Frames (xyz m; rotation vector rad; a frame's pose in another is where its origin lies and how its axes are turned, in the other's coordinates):
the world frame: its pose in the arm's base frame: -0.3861 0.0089 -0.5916 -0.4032 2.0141 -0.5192
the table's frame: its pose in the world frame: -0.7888 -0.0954 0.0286 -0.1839 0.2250 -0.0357
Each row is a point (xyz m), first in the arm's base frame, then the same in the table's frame.
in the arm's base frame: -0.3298 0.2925 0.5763
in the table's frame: -0.1016 -0.1695 -0.6143
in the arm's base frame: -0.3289 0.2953 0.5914
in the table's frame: -0.1125 -0.1739 -0.6242
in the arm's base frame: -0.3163 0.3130 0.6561
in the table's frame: -0.1678 -0.1899 -0.6608
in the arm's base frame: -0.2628 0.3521 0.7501
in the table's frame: -0.2772 -0.2098 -0.6903
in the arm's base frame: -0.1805 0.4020 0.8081
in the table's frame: -0.3887 -0.2114 -0.6763
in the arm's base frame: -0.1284 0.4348 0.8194
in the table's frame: -0.4446 -0.2001 -0.6505
